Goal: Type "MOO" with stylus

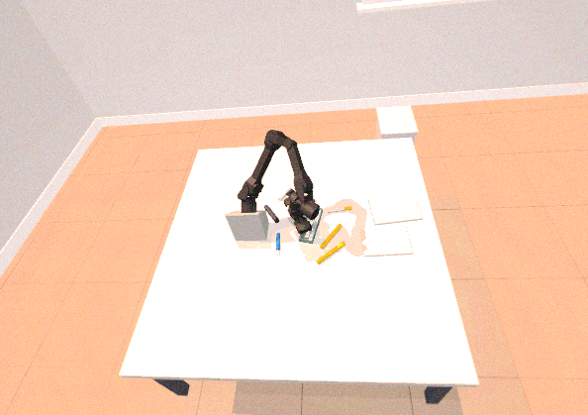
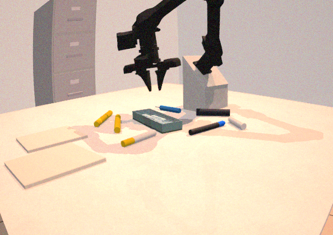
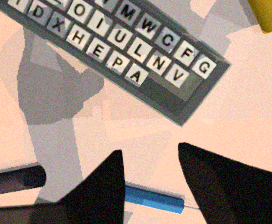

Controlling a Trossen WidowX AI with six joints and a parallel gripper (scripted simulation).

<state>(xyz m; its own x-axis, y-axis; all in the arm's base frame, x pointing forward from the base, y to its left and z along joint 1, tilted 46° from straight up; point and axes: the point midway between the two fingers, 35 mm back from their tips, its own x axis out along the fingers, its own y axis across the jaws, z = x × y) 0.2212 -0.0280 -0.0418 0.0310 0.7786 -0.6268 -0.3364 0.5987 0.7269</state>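
Now: gripper tip 11 cm past the stylus, 6 cm to the left of it and 8 cm above it. Also, from my gripper tip: black bar 14 cm behind, 14 cm to the left, 8 cm below; blue-capped pen 22 cm to the left, 8 cm below; yellow-capped pen 22 cm ahead, 13 cm to the left, 8 cm below.
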